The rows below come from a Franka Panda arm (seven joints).
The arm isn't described. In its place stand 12 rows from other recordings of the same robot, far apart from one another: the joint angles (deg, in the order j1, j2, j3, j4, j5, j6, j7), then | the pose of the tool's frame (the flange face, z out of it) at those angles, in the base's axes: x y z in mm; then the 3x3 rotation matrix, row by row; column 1 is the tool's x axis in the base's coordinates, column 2 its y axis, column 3 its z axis.
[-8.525 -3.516 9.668 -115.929 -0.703 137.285 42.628] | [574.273, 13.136, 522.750], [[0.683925, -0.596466, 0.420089], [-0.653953, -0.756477, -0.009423], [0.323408, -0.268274, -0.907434]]
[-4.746 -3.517 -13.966 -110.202 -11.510 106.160 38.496] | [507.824, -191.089, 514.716], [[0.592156, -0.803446, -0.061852], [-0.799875, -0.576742, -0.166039], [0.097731, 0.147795, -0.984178]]
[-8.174 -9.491 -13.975 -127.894 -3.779 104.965 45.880] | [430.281, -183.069, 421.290], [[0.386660, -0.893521, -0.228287], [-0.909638, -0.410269, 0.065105], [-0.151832, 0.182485, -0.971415]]
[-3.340 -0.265 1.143 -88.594 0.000 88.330 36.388] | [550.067, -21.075, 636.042], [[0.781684, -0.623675, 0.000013], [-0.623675, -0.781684, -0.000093], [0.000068, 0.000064, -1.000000]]
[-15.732 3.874 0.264 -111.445 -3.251 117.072 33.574] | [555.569, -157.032, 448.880], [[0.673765, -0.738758, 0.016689], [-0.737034, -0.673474, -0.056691], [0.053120, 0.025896, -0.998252]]
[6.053 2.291 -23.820 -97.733 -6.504 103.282 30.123] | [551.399, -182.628, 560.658], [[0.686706, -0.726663, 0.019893], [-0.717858, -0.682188, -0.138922], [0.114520, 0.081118, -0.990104]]
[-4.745 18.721 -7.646 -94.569 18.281 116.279 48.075] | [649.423, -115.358, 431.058], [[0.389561, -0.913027, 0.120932], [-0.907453, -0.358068, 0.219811], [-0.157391, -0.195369, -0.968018]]
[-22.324 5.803 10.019 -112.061 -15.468 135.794 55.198] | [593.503, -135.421, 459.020], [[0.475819, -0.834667, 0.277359], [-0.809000, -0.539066, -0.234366], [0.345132, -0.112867, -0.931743]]
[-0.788 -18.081 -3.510 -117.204 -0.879 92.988 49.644] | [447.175, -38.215, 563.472], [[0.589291, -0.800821, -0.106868], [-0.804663, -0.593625, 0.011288], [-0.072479, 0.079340, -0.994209]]
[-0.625 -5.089 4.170 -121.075 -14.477 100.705 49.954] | [493.808, 8.883, 437.132], [[0.745292, -0.624275, -0.234138], [-0.666730, -0.695989, -0.266592], [0.003470, 0.354796, -0.934937]]
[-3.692 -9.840 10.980 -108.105 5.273 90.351 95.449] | [486.406, 78.335, 565.282], [[0.016669, -0.989077, -0.146454], [-0.998856, -0.023039, 0.041906], [-0.044823, 0.145588, -0.988329]]
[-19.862 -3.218 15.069 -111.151 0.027 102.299 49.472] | [531.089, -42.297, 497.222], [[0.580275, -0.808144, -0.100918], [-0.812610, -0.582781, -0.005608], [-0.054281, 0.085262, -0.994879]]
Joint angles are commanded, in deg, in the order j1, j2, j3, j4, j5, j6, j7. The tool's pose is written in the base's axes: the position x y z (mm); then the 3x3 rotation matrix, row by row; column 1 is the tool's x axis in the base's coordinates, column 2 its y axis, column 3 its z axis. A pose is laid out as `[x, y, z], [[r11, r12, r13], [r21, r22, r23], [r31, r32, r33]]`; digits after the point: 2 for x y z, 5 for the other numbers.
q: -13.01, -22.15, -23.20, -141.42, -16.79, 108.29, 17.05
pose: [312.51, -255.77, 406.46], [[0.70106, -0.67245, -0.23731], [-0.69147, -0.72240, 0.00428], [-0.17431, 0.16109, -0.97142]]
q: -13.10, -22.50, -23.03, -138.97, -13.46, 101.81, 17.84
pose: [308.52, -253.19, 420.21], [[0.65433, -0.70677, -0.26893], [-0.71565, -0.69366, 0.08178], [-0.24434, 0.13895, -0.95968]]
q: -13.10, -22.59, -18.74, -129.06, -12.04, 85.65, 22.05
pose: [318.09, -237.08, 486.23], [[0.58639, -0.72378, -0.36372], [-0.74640, -0.65724, 0.10454], [-0.31471, 0.21018, -0.92562]]
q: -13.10, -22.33, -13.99, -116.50, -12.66, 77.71, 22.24
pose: [339.33, -221.51, 578.72], [[0.62823, -0.71015, -0.31782], [-0.74591, -0.66591, 0.01348], [-0.22122, 0.22860, -0.94805]]
